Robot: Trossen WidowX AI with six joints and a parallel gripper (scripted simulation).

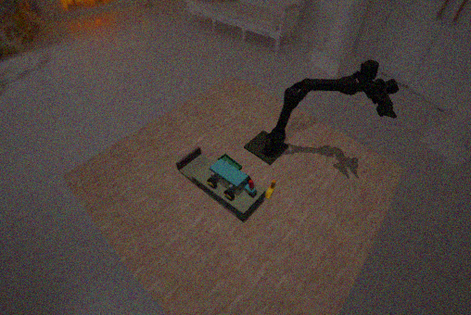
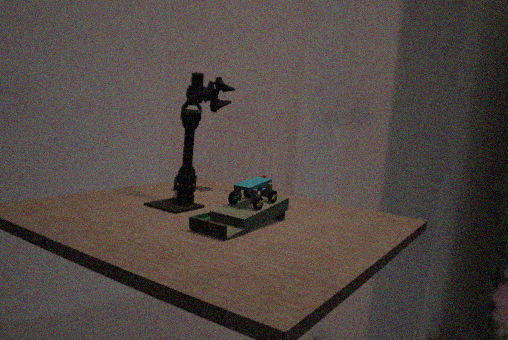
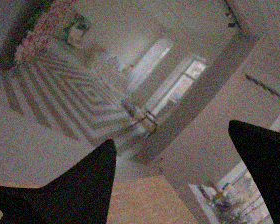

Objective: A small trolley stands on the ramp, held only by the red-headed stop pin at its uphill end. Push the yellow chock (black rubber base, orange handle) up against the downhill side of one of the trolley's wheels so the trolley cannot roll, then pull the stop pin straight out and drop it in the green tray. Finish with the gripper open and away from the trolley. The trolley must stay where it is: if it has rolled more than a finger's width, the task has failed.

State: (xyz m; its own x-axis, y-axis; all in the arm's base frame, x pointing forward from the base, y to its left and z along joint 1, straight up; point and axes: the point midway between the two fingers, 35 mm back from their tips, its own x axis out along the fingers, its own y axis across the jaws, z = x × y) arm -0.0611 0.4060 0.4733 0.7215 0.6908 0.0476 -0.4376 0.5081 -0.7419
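The yellow chock is 250 mm ahead of my gripper tip, 310 mm to the right of it and 470 mm below it. Also, from my gripper tip: grey-green ramp: 370 mm ahead, 480 mm to the right, 440 mm below; then red-headed stop pin: 360 mm ahead, 360 mm to the right, 350 mm below; then trolley: 370 mm ahead, 470 mm to the right, 370 mm below.
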